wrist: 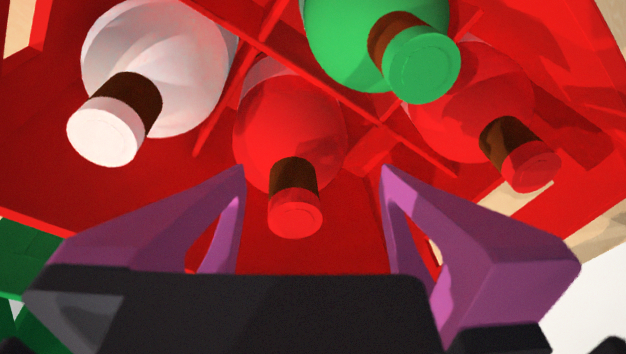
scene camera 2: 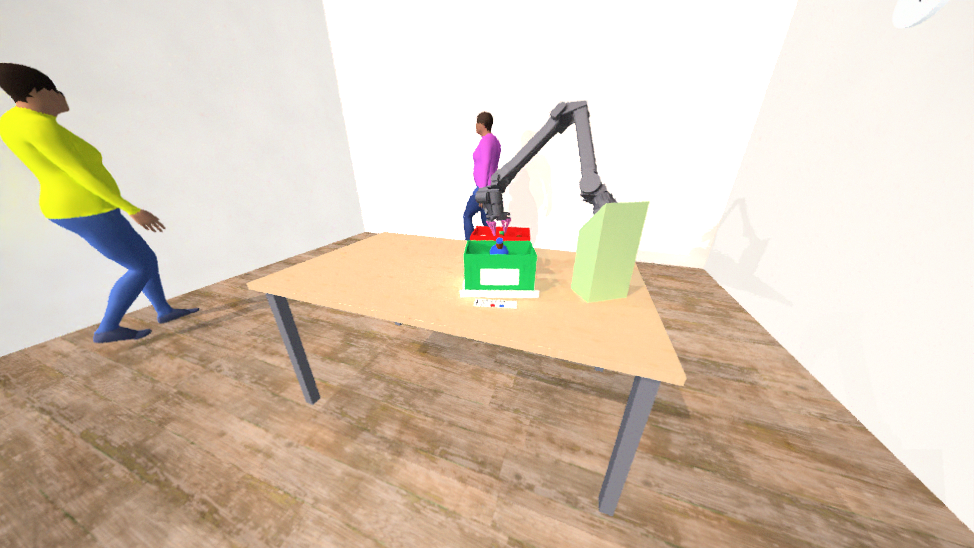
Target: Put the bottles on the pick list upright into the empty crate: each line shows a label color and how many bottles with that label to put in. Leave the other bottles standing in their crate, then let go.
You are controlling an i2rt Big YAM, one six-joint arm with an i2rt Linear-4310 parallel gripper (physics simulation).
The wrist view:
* my gripper: 312,176
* red bottle: 290,135
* white bottle: 157,76
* green bottle: 411,55
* red bottle: 485,116
